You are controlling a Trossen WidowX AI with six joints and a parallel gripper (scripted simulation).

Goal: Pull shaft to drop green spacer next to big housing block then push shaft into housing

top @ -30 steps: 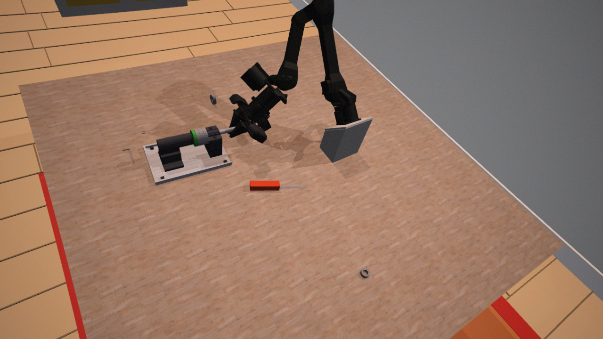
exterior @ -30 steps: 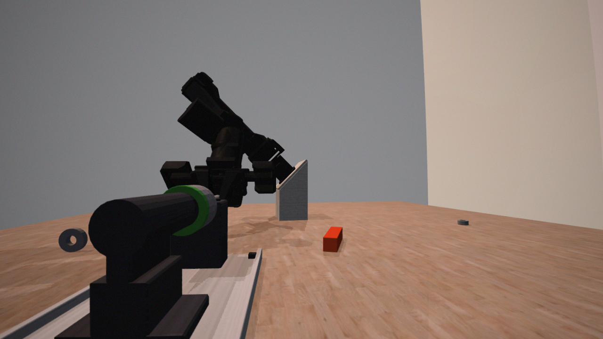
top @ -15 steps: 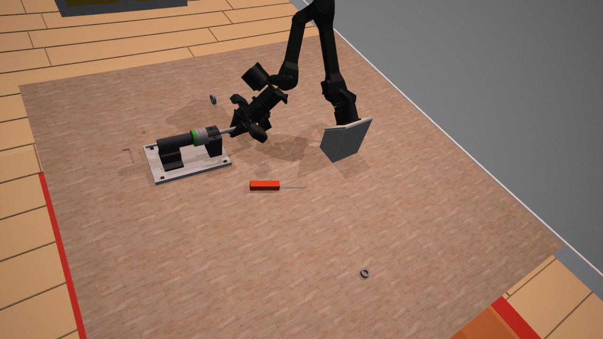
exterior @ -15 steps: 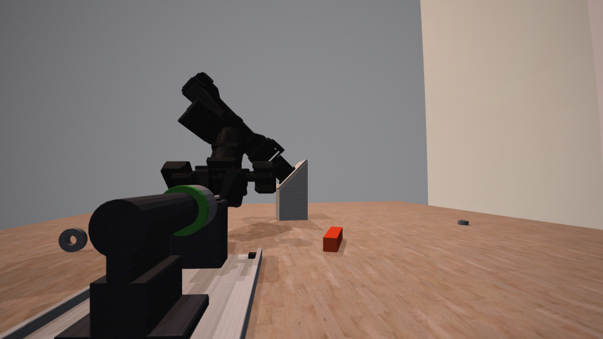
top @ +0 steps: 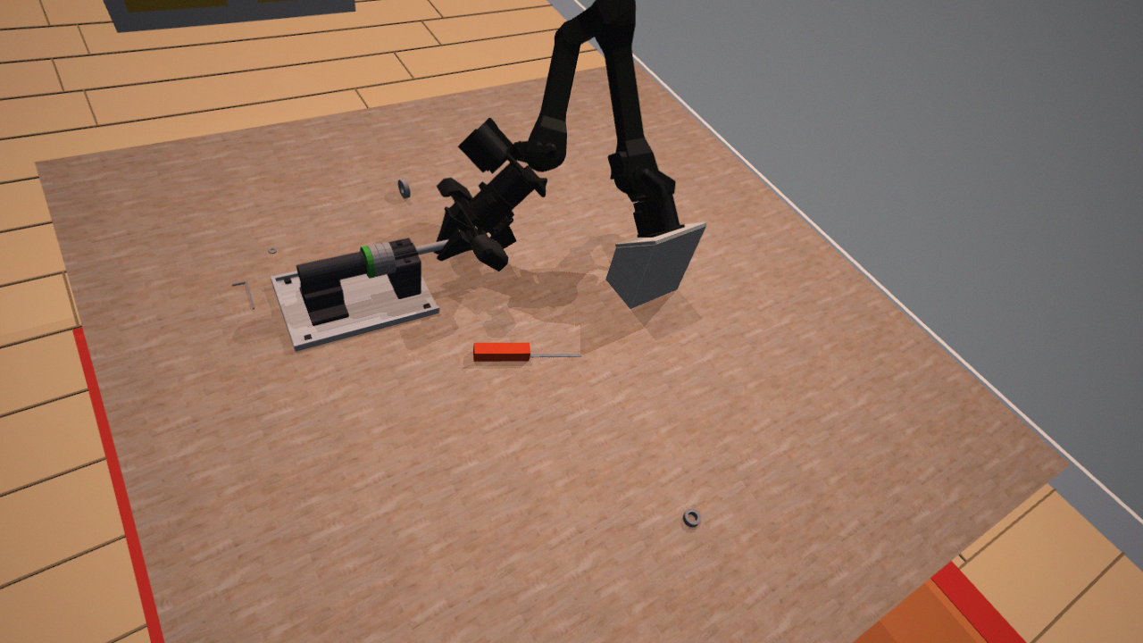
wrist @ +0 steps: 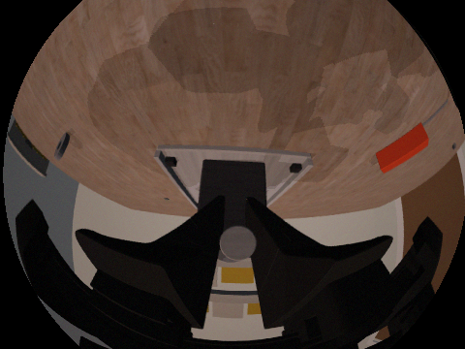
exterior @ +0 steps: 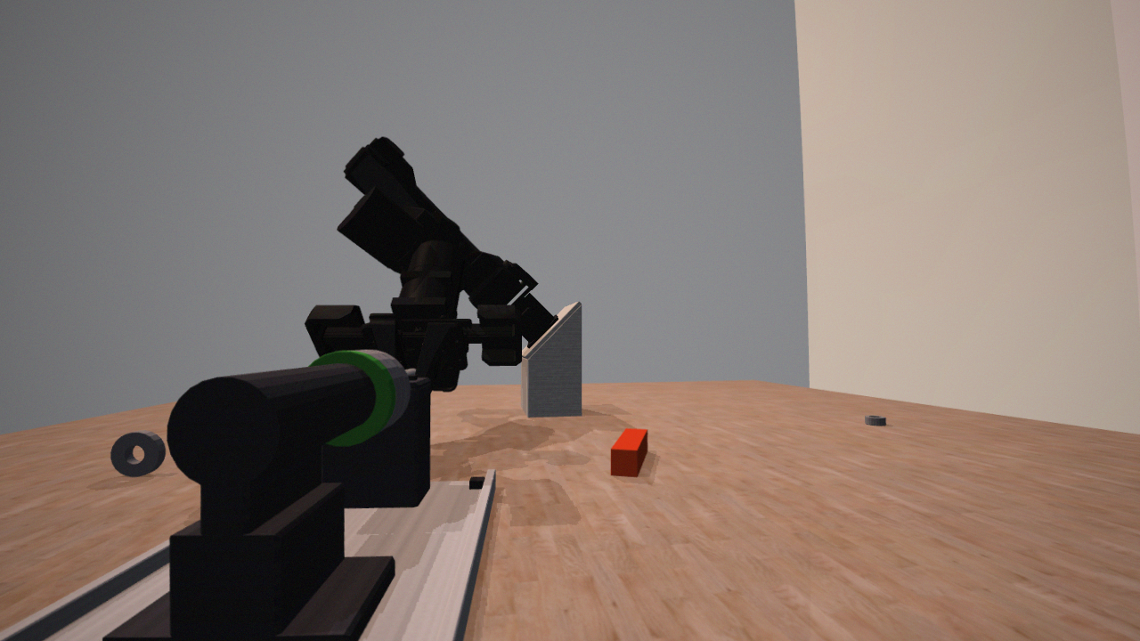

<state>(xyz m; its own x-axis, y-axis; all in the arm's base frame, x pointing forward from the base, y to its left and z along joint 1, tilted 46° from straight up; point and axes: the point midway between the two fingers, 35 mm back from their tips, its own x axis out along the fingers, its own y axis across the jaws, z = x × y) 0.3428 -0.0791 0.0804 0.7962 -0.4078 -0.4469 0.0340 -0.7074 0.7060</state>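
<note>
Right now my gripper tip is 50 mm short of the grey shaft and 20 mm below it. Round my gripper tip: red-handled screwdriver: 200 mm to the left, 90 mm behind, 50 mm below; green spacer: 110 mm ahead, 20 mm above; grey spacer: 90 mm ahead, 20 mm above.
</note>
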